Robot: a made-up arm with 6 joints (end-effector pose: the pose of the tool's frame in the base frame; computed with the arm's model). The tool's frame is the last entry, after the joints.
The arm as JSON. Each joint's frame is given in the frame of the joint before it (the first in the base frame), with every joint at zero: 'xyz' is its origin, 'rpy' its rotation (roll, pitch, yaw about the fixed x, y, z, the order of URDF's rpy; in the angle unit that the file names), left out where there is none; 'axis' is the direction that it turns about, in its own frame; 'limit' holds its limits. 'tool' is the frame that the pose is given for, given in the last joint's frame.
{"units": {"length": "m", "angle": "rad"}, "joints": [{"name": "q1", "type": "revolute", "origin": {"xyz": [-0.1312, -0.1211, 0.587]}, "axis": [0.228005, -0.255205, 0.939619], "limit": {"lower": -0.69, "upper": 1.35}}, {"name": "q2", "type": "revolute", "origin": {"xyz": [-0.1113, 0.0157, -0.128]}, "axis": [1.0, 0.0, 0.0], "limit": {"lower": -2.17, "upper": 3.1}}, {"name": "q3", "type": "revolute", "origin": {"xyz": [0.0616, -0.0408, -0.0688]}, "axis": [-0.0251, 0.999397, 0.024], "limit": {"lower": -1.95, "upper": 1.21}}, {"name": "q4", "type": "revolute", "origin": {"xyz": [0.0, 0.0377, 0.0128]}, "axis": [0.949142, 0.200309, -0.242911], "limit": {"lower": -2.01, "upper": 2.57}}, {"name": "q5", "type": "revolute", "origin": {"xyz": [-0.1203, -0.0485, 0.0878]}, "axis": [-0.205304, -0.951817, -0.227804], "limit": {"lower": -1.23, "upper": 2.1}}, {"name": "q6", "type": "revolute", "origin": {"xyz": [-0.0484, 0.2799, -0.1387]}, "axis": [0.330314, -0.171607, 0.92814], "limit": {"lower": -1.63, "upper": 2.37}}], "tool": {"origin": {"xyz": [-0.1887, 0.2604, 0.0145], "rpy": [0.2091, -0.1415, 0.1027]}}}
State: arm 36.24 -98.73 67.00 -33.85 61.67 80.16
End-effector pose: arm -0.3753 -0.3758 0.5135 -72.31 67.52 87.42
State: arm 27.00 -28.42 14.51 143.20 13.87 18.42
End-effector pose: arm -0.1242 -0.2140 0.9729 110.94 0.74 -38.16
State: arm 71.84 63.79 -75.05 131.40 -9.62 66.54
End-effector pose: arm -0.4711 -0.3148 0.0110 -86.84 20.18 17.72
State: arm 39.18 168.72 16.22 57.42 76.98 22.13
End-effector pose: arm 0.2048 -0.3387 0.5285 140.62 86.98 -59.27
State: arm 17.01 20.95 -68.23 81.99 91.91 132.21
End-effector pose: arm -0.0127 0.0098 0.3929 -15.58 -151.08 34.35
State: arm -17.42 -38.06 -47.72 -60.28 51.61 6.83
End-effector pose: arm 0.0301 -0.4516 0.0984 -105.73 -73.97 61.68
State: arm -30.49 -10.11 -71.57 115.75 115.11 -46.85
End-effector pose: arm -0.1870 -0.3432 0.8903 88.23 -72.58 -127.05
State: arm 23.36 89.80 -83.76 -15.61 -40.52 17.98
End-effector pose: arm -0.6088 0.2637 0.8673 97.61 -52.45 -0.40
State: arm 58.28 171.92 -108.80 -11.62 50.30 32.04
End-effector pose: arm 0.2523 -0.0267 0.6805 41.46 -3.23 -83.73
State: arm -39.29 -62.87 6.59 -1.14 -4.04 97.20
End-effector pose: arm -0.5826 0.1231 0.4656 18.18 47.61 40.22
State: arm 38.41 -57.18 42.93 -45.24 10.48 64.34
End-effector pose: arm -0.5659 -0.3881 0.4229 -48.52 51.09 87.30
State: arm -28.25 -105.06 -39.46 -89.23 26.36 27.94
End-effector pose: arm -0.2626 -0.4676 0.9125 127.68 -42.63 -90.98
